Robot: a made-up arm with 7 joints. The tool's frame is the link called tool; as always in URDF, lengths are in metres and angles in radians. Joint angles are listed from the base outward.
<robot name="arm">
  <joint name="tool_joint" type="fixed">
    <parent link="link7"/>
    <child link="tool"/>
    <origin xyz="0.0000 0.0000 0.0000" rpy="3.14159 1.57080 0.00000"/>
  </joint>
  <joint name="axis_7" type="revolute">
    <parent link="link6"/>
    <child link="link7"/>
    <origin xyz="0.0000 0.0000 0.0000" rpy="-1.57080 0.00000 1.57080"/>
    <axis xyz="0 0 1"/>
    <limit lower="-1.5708" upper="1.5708"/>
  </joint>
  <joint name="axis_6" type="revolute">
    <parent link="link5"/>
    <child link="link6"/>
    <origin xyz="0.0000 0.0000 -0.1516" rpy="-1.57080 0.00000 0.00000"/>
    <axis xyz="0 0 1"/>
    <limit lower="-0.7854" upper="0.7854"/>
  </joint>
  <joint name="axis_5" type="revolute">
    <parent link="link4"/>
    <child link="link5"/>
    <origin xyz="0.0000 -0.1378 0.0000" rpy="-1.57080 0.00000 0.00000"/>
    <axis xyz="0 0 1"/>
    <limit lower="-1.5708" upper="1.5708"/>
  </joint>
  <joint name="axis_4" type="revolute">
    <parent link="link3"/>
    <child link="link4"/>
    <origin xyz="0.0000 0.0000 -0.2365" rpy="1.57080 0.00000 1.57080"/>
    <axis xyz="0 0 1"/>
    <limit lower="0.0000" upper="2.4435"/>
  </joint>
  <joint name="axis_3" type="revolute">
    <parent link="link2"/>
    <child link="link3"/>
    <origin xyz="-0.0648 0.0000 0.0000" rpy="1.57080 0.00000 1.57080"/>
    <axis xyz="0 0 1"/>
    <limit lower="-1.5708" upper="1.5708"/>
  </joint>
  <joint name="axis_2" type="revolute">
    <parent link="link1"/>
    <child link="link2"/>
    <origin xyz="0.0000 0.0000 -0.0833" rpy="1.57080 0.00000 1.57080"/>
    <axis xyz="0 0 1"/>
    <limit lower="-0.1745" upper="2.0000"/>
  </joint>
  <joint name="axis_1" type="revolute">
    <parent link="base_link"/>
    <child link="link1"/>
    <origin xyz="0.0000 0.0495 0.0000" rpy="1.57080 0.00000 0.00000"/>
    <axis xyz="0 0 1"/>
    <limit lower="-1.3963" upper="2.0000"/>
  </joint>
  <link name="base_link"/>
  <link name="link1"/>
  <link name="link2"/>
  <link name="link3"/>
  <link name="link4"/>
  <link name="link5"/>
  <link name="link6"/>
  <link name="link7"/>
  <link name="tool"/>
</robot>
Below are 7 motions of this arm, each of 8 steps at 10 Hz.
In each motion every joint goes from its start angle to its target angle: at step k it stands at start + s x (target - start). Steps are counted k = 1, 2, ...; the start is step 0. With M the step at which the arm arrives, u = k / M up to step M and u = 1 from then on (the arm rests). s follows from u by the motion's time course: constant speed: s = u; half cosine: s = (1 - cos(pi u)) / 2; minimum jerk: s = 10 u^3 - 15 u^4 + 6 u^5.
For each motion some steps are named. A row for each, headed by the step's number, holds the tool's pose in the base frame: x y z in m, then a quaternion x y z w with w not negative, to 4 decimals.
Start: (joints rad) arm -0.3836 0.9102 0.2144 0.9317 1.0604 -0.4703 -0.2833
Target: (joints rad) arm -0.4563 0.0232 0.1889 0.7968 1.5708 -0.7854 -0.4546
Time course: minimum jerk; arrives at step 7
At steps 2, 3, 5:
2: 0.0892 0.5039 -0.3683 0.3413 -0.5686 0.3834 0.6429
3: 0.0491 0.4382 -0.4355 0.3264 -0.5071 0.5112 0.6124
5: -0.0235 0.2481 -0.5293 0.3239 -0.3038 0.7380 0.5080

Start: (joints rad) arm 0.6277 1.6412 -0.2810 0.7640 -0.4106 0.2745 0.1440
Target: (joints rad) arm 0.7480 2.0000 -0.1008 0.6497 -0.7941 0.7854 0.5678
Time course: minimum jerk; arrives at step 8
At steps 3, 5, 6, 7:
3: 0.1222 0.6494 0.1497 0.7751 -0.0236 -0.0679 0.6277
5: 0.0411 0.6393 0.2275 0.7707 0.0860 0.1178 0.6203
6: 0.0082 0.6304 0.2540 0.7596 0.1139 0.1955 0.6098
7: -0.0088 0.6247 0.2667 0.7521 0.1249 0.2358 0.6027

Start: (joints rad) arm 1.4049 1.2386 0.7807 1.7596 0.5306 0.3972 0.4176
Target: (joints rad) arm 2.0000 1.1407 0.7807 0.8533 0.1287 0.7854 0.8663
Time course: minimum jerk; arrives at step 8
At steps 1, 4, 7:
1: -0.0744 0.4358 0.2167 -0.3404 0.9397 -0.0238 0.0236
4: -0.0680 0.5558 0.1912 0.1701 -0.9693 0.1555 0.0857
7: -0.0077 0.6416 0.1683 -0.0949 -0.9652 0.1795 0.1647

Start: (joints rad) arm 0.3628 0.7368 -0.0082 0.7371 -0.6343 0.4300 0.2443
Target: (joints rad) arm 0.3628 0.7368 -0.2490 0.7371 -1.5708 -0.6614 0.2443
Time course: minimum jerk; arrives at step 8
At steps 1, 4, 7, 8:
1: 0.3179 0.4775 -0.2894 0.4450 -0.1629 -0.2374 0.8480
4: 0.3218 0.4608 -0.3042 0.4266 -0.1841 -0.5861 0.6638
7: 0.3232 0.4443 -0.3197 0.2482 -0.1221 -0.8562 0.4363
8: 0.3232 0.4437 -0.3202 0.2401 -0.1186 -0.8629 0.4286

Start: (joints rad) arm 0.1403 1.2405 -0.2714 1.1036 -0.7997 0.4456 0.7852
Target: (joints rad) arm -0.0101 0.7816 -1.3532 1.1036 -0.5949 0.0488 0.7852
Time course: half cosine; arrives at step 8
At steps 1, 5, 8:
1: 0.2734 0.5115 -0.1868 0.4226 0.1110 -0.4818 0.7596
5: 0.1511 0.3443 -0.4307 0.0166 0.1653 -0.7703 0.6156
8: 0.0509 0.2578 -0.4846 -0.1819 0.1661 -0.8367 0.4891

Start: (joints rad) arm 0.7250 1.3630 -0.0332 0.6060 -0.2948 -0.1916 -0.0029
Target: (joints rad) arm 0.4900 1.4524 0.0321 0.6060 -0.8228 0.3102 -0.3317
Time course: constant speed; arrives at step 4
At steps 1, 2, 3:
1: 0.1927 0.6622 0.0216 0.7404 -0.3331 -0.1290 0.5693
2: 0.1854 0.6648 0.0221 0.7950 -0.2331 -0.1314 0.5445
3: 0.1787 0.6670 0.0236 0.8442 -0.1333 -0.1389 0.5003

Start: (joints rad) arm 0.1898 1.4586 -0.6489 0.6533 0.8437 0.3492 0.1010
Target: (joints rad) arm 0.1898 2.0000 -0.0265 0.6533 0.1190 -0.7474 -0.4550
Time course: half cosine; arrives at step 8
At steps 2, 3, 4, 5, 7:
2: 0.1674 0.6606 -0.0804 0.5216 -0.2433 -0.0199 0.8175
3: 0.1641 0.6674 -0.0177 0.6102 -0.3161 -0.0778 0.7223
4: 0.1580 0.6664 0.0571 0.6900 -0.3901 -0.1489 0.5913
5: 0.1496 0.6557 0.1314 0.7396 -0.4502 -0.2224 0.4481
7: 0.1342 0.6237 0.2324 0.7561 -0.5114 -0.3288 0.2424

